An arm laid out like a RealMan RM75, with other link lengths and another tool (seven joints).
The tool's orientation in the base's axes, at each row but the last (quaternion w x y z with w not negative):
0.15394, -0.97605, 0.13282, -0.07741
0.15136, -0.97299, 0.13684, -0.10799
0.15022, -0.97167, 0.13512, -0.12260
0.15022, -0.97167, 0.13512, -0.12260
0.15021, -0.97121, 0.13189, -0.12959
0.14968, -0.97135, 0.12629, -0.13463
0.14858, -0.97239, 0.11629, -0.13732
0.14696, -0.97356, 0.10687, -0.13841
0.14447, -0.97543, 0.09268, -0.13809
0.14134, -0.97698, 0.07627, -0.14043
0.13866, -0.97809, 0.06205, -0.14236
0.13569, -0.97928, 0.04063, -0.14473
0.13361, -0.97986, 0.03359, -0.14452
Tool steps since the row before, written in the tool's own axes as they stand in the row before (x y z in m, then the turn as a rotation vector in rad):
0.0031, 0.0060, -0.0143, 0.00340, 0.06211, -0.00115
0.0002, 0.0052, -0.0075, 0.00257, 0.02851, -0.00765
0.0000, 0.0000, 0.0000, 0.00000, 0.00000, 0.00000
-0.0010, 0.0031, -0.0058, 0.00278, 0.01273, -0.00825
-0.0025, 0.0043, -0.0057, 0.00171, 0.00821, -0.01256
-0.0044, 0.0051, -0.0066, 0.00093, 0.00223, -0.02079
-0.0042, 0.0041, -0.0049, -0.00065, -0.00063, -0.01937
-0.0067, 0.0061, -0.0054, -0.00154, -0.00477, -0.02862
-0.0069, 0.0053, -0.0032, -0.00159, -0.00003, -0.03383
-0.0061, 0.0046, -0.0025, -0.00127, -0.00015, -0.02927
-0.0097, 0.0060, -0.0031, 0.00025, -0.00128, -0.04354
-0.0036, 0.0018, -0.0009, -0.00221, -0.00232, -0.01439
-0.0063, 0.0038, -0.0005, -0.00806, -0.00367, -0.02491
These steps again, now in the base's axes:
-0.0012, -0.0104, 0.0119, -0.01160, -0.05826, -0.01849
-0.0029, -0.0068, 0.0053, -0.00617, -0.02893, -0.00169
0.0000, 0.0000, 0.0000, 0.00000, 0.00000, 0.00000
-0.0033, -0.0040, 0.0042, -0.00258, -0.01466, 0.00404
-0.0049, -0.0047, 0.0033, -0.00385, -0.01129, 0.00926
-0.0071, -0.0051, 0.0034, -0.00581, -0.00766, 0.01859
-0.0062, -0.0039, 0.0022, -0.00633, -0.00422, 0.01784
-0.0089, -0.0054, 0.0014, -0.00926, -0.00250, 0.02743
-0.0082, -0.0043, -0.0004, -0.01152, -0.00829, 0.03075
-0.0070, -0.0038, -0.0006, -0.00985, -0.00707, 0.02667
-0.0106, -0.0049, -0.0014, -0.01253, -0.00986, 0.04054
-0.0038, -0.0015, -0.0007, -0.00625, -0.00117, 0.01330
-0.0063, -0.0031, -0.0023, -0.01488, -0.00191, 0.02177

